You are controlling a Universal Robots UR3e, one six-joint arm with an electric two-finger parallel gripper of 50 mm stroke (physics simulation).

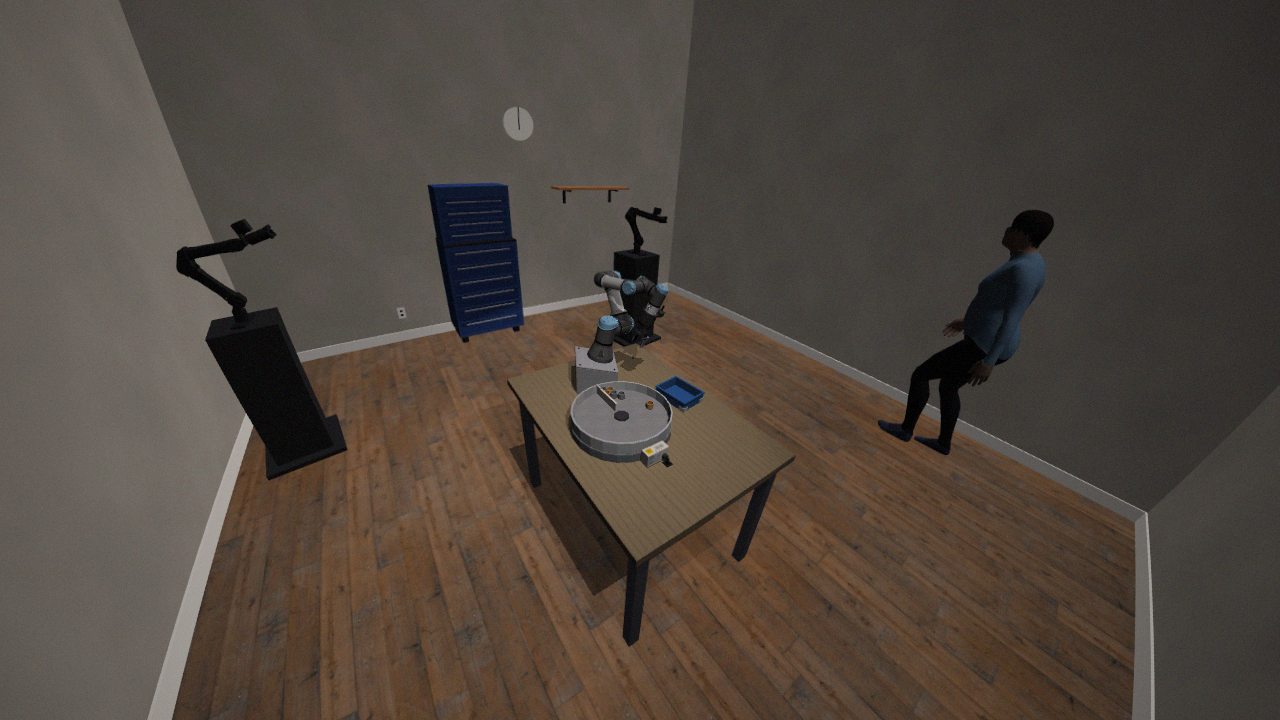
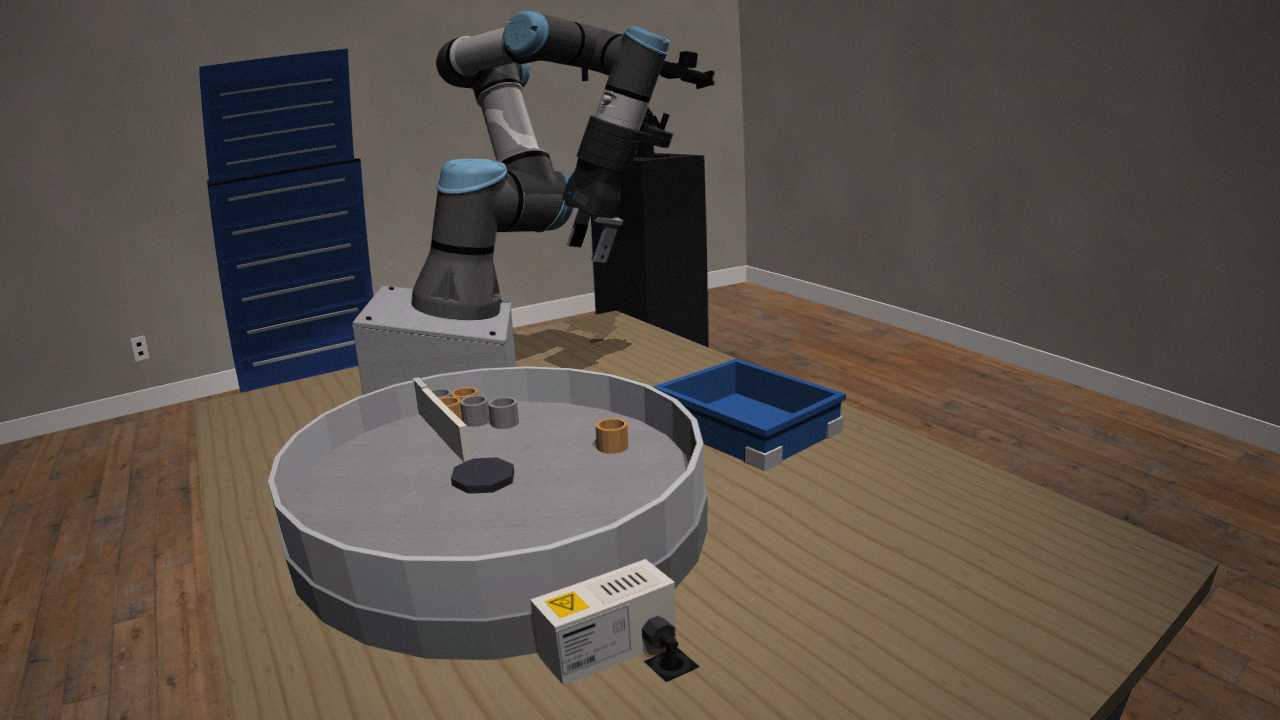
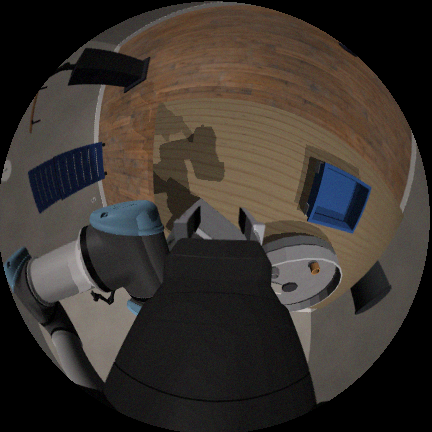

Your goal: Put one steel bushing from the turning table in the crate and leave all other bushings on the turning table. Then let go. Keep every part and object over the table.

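Seen in the pictures: gripper, fingertip midpoint: (image 1: 637, 343) (image 2: 586, 253) (image 3: 219, 214); arm's base, link origin: (image 1: 600, 356) (image 2: 455, 306).
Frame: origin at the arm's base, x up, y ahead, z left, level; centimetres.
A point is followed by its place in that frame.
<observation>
The round grey turning table (image 1: 617, 445) {x -4.3, y 50.3, z -32.0 cm} (image 2: 429, 591) {x -6.2, y 51.3, z -30.8 cm} (image 3: 295, 247) {x -7.7, y 28.4, z 2.8 cm} holds several bushings. Two grey steel bushings (image 2: 474, 411) {x -5.6, y 23.9, z -10.8 cm} (image 2: 503, 412) {x -5.5, y 26.8, z -8.7 cm} stand side by side right of the divider; a third grey bushing (image 2: 440, 394) {x -5.5, y 16.4, z -11.4 cm} is partly hidden behind it. Two orange bushings (image 2: 464, 394) {x -5.6, y 18.2, z -9.0 cm} (image 2: 450, 408) {x -5.1, y 22.1, z -13.0 cm} stand close among them. Another orange bushing (image 1: 648, 405) {x -5.3, y 39.3, z -4.7 cm} (image 2: 612, 436) {x -5.5, y 40.0, z -4.0 cm} (image 3: 314, 268) {x -5.1, y 37.7, z -2.0 cm} stands apart near the right side. The blue crate (image 1: 690, 402) {x -9.5, y 46.5, z 16.3 cm} (image 2: 729, 431) {x -9.8, y 41.0, z 11.8 cm} (image 3: 361, 211) {x -7.7, y 46.4, z 18.5 cm} stands beside the turning table, and no bushing shows in it. My gripper (image 2: 590, 240) {x 5.8, y 9.1, z 16.8 cm} (image 3: 219, 214) {x 5.8, y 9.1, z 16.8 cm} is open and empty, high above the table's back part.
A pale divider (image 2: 440, 420) {x -5.0, y 24.8, z -15.6 cm} stands upright on the turning table beside a dark hub (image 2: 482, 474) {x -6.6, y 36.3, z -17.2 cm}. A white box (image 2: 602, 617) {x -7.5, y 60.6, z -21.8 cm} with a black knob stands at its front edge. A person (image 1: 998, 313) is at the right, away from the table.
</observation>
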